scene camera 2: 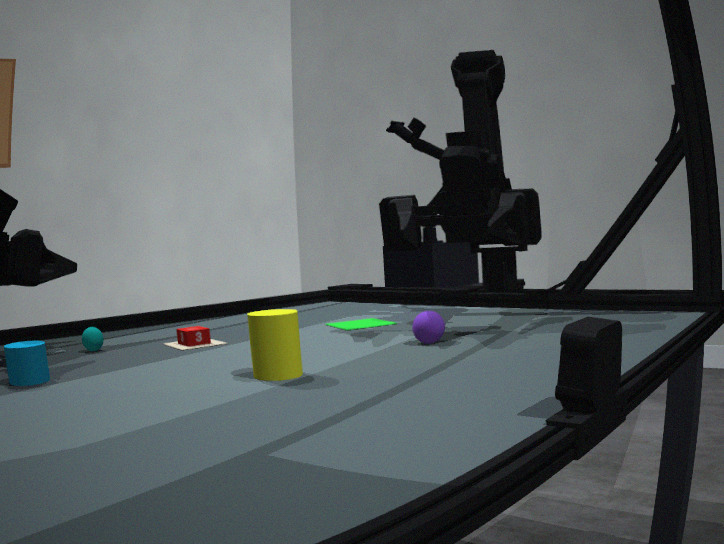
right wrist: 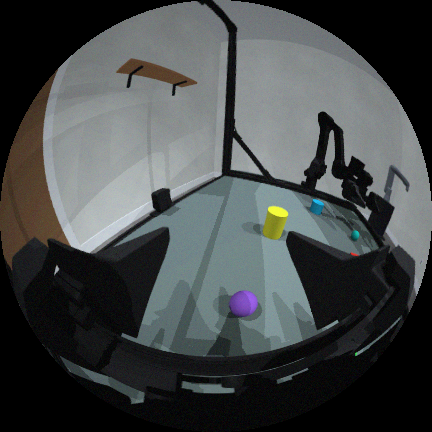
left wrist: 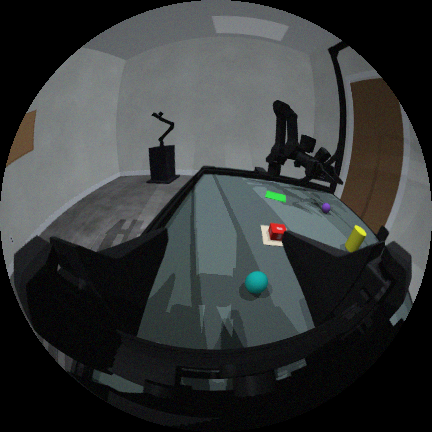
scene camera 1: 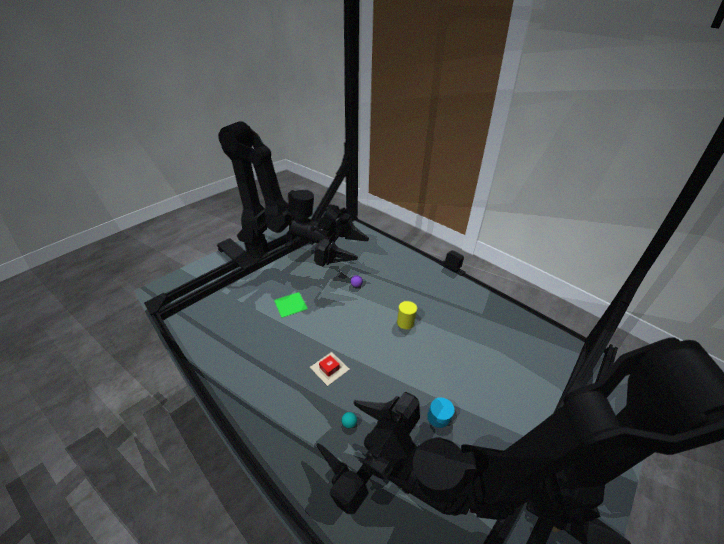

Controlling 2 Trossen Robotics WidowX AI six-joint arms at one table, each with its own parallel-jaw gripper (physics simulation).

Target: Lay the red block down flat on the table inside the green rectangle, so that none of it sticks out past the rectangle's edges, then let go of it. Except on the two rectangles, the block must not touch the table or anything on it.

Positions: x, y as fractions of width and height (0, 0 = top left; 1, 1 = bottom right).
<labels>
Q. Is the right gripper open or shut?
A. Open.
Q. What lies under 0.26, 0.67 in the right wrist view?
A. The right gripper.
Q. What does the blue cylinder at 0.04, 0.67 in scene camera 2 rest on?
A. The table.
</labels>
